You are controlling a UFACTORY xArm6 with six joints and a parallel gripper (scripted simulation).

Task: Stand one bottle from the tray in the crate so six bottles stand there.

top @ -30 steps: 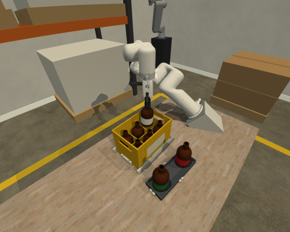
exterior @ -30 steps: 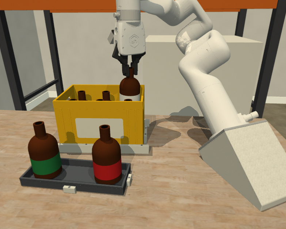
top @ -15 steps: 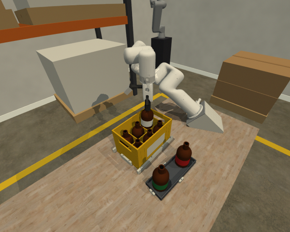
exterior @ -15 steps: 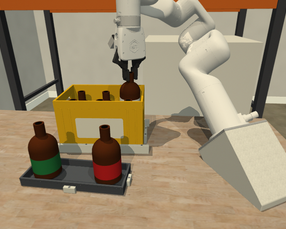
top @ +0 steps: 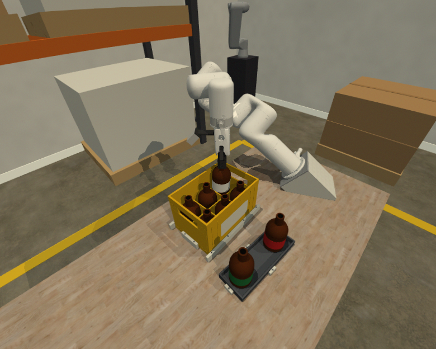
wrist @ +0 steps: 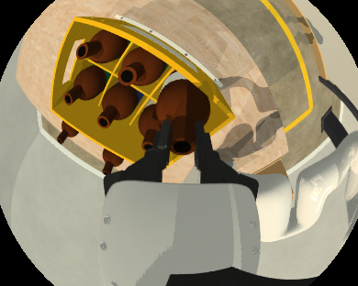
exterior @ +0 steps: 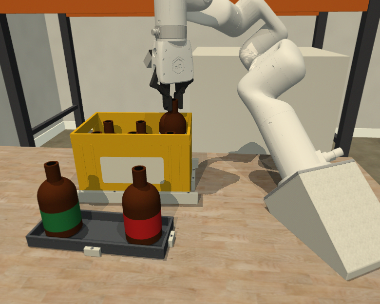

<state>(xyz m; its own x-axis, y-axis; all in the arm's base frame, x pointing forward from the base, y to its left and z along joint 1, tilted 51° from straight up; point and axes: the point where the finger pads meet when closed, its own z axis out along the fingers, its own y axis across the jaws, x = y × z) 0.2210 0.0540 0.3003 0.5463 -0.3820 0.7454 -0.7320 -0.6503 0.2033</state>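
My gripper is now 130 mm above the yellow crate, 90 mm short of it and 40 mm to the right of it. Also, from my hand: dark tray (260 mm to the left, 210 mm below, 140 mm ahead).
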